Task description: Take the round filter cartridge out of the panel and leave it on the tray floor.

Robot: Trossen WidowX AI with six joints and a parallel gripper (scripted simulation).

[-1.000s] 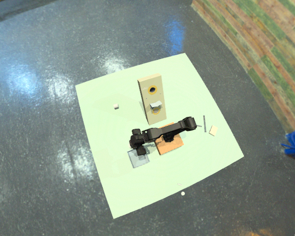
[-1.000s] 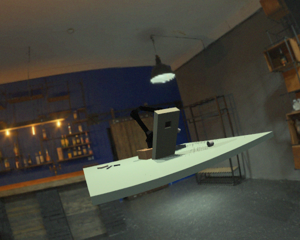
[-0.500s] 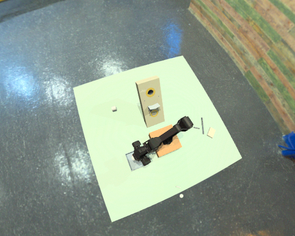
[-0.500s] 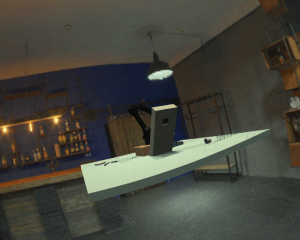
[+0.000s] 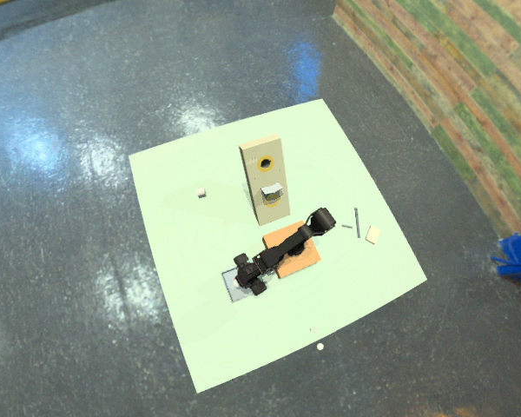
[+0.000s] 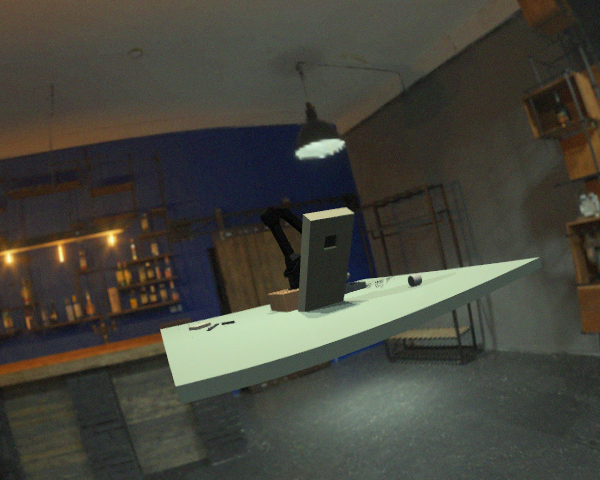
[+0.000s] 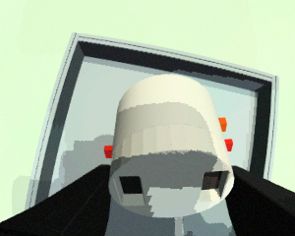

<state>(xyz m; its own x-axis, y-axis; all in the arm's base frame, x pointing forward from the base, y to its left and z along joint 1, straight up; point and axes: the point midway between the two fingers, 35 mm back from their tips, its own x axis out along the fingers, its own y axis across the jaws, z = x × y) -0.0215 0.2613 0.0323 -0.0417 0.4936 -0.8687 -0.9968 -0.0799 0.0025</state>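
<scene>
The round filter cartridge is 1 cm to the left of my gripper tip. Also, from my gripper tip: small tan plate (12 cm behind, 73 cm to the right, 8 cm below); small white cylinder (51 cm ahead, 1 cm to the right, 6 cm below); grey tray (1 cm to the left, 8 cm below).
</scene>
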